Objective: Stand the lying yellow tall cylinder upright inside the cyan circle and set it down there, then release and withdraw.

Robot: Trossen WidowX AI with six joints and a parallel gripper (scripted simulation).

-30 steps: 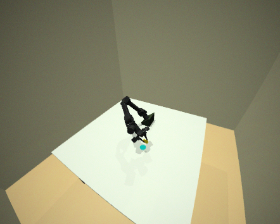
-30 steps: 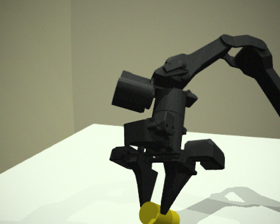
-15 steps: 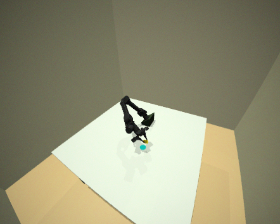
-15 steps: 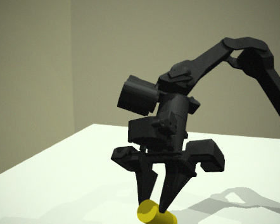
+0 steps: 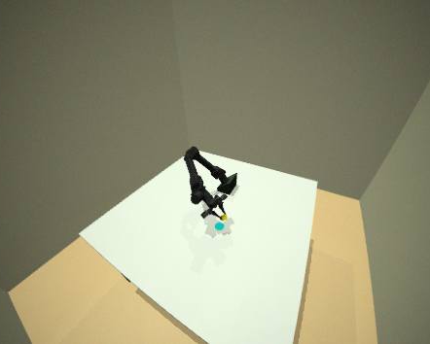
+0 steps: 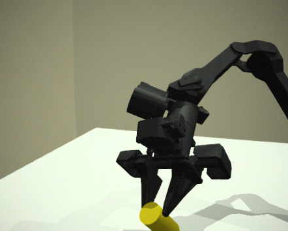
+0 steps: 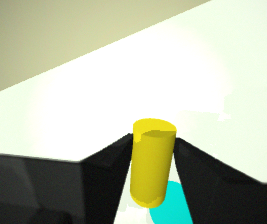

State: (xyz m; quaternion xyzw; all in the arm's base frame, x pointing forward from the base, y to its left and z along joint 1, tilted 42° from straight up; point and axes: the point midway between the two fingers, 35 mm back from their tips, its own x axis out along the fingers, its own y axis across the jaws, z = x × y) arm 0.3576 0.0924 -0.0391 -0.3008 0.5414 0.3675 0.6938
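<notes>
Right now my gripper tip is 120 mm above the cyan circle, 40 mm to the left of it and 10 mm past it. The rest, counted from my gripper tip: yellow tall cylinder (20 mm below, 10 mm to the right, 10 mm behind).
</notes>
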